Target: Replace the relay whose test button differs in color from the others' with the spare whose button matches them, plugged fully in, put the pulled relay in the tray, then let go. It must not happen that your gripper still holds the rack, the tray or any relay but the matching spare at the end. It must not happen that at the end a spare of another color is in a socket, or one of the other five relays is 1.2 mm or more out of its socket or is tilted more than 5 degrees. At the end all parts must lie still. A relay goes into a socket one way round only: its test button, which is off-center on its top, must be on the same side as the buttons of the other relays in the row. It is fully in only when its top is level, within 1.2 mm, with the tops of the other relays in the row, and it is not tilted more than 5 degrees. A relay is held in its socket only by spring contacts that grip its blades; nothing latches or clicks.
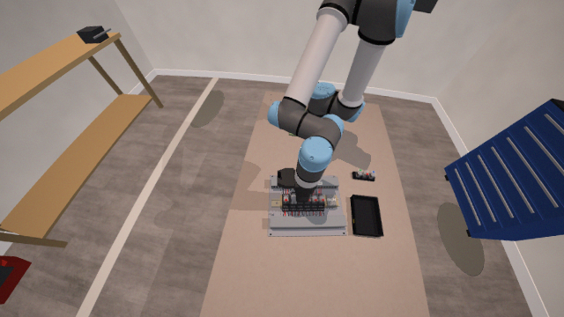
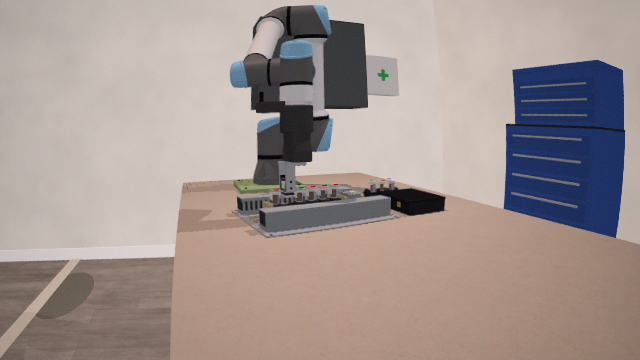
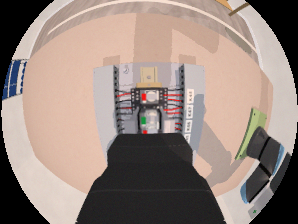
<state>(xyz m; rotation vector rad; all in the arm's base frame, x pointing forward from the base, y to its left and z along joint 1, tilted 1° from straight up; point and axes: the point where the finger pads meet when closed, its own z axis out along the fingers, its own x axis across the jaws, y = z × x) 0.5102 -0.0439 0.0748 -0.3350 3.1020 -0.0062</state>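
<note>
Right now the black tray is 32 cm to the left of my hand, 6 cm below it and 1 cm behind it. The rest, counted from my hand: grey panel: 8 cm below, 6 cm to the left, 1 cm behind; black spare holder: 32 cm to the left, 20 cm behind, 7 cm below.
</note>
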